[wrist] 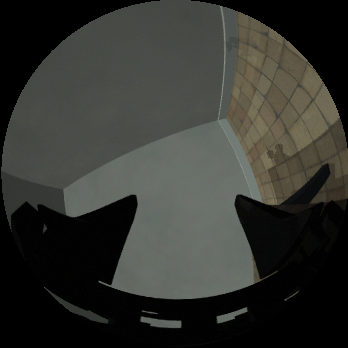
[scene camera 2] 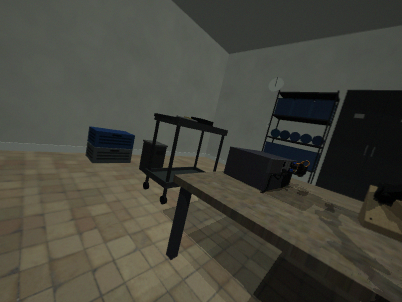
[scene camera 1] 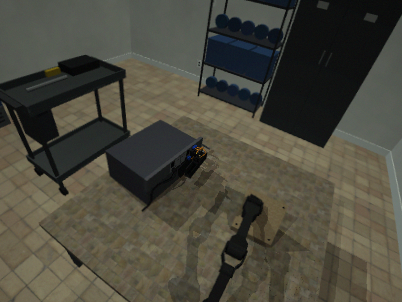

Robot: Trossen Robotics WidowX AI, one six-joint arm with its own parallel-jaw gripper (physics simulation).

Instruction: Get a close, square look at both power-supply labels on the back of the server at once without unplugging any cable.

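Frame: origin at the arm's base, x back, y right, z up, level; metres.
Seen in the pictures: gripper, fingertip midpoint: (wrist: 187, 200); arm's base, origin of the base link: (scene camera 2: 384, 197) (scene camera 1: 253, 202).
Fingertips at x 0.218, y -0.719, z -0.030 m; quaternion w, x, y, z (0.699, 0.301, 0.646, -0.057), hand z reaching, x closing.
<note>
Offsets run from my fingertips to a thing's top centre. "pt": to the spot under its first point. Level surfaces: height alone.
The dark grey server (scene camera 1: 150, 150) (scene camera 2: 250, 167) lies on the table. Its back faces the board where the arm (scene camera 1: 245, 230) is mounted. Black, blue and orange cables @[pt dx -0.630, dy +0.812, dz +0.071 m] (scene camera 1: 197, 152) (scene camera 2: 300, 167) come out of its back, and a black cable @[pt dx -0.691, dy +0.488, dz -0.046 m] (scene camera 1: 152, 194) hangs down at the near corner onto the table. The two power-supply labels cannot be made out in either scene view, and the server does not show in the wrist view. My gripper (wrist: 187, 200) is open and empty in the wrist view, with a wall beyond its fingers. It is out of both scene views.
The arm's wooden board (scene camera 1: 276, 220) (scene camera 2: 367, 212) sits on the table @[dz -0.121 m] (scene camera 1: 100, 225) (scene camera 2: 225, 202). A dark cart (scene camera 1: 125, 75) (scene camera 2: 175, 150) stands beyond the server. A shelf rack (scene camera 1: 202, 75) and a dark cabinet (scene camera 1: 320, 75) (scene camera 2: 350, 145) stand at the wall. Crates (scene camera 2: 110, 145) stand on the floor.
</note>
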